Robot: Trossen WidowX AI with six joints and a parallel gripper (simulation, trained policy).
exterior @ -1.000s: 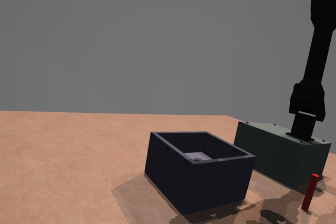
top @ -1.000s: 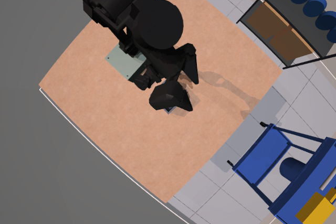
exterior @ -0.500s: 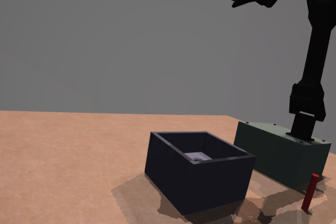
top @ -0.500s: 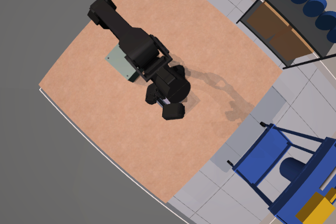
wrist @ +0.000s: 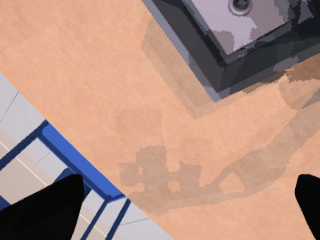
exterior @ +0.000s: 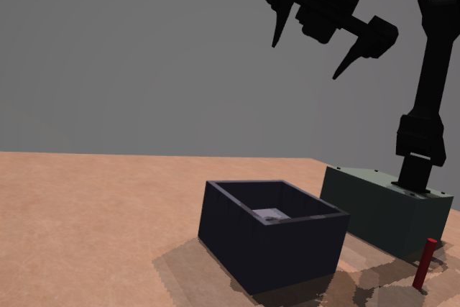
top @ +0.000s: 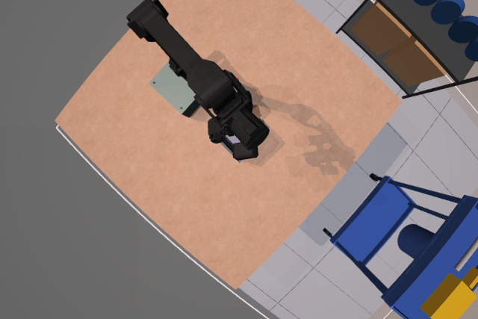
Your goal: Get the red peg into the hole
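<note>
My gripper tip is 19 cm past the red peg, 16 cm to the right of it and 26 cm above it. From my gripper tip the other things lie so: dark box (2 cm behind, 2 cm to the right, 27 cm below); then pale plate (2 cm behind, 2 cm to the right, 25 cm below).
</note>
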